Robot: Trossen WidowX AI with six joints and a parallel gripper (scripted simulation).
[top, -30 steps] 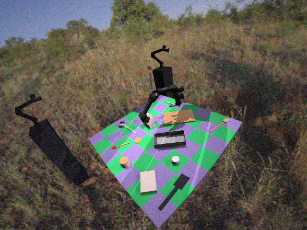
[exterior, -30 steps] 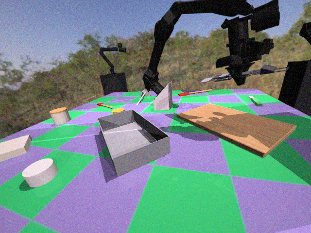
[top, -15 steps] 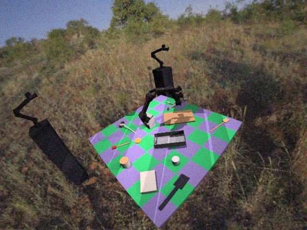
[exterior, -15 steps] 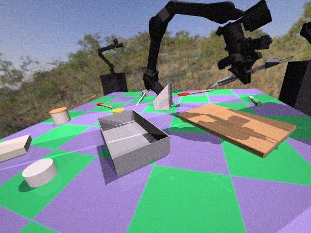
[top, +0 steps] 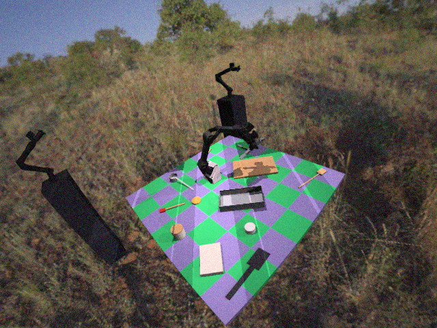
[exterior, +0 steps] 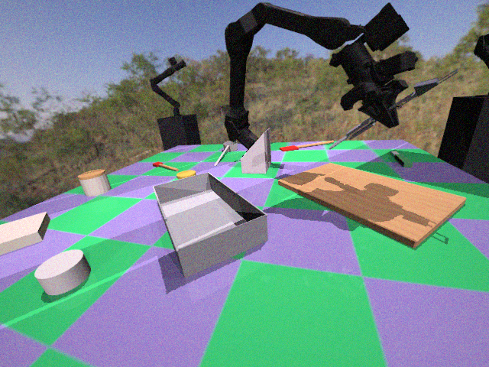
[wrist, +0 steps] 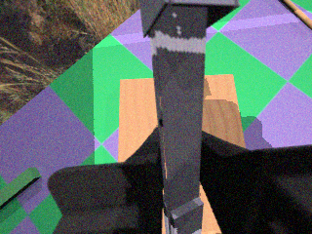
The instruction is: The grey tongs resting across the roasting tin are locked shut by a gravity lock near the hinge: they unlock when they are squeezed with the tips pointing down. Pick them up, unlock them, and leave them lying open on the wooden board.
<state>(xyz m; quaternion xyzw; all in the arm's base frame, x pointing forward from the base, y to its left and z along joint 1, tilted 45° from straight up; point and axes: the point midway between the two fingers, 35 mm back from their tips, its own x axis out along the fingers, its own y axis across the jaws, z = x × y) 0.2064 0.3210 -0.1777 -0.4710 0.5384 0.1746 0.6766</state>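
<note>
Right now the wooden board is 10 mm behind my gripper tip, 50 mm to the right of it and 160 mm below it. From my gripper tip the other things lie so: cork-lidded jar (30 mm ahead, 880 mm to the right, 140 mm below); white cylinder (360 mm ahead, 570 mm to the right, 150 mm below); roasting tin (160 mm ahead, 420 mm to the right, 140 mm below).
</note>
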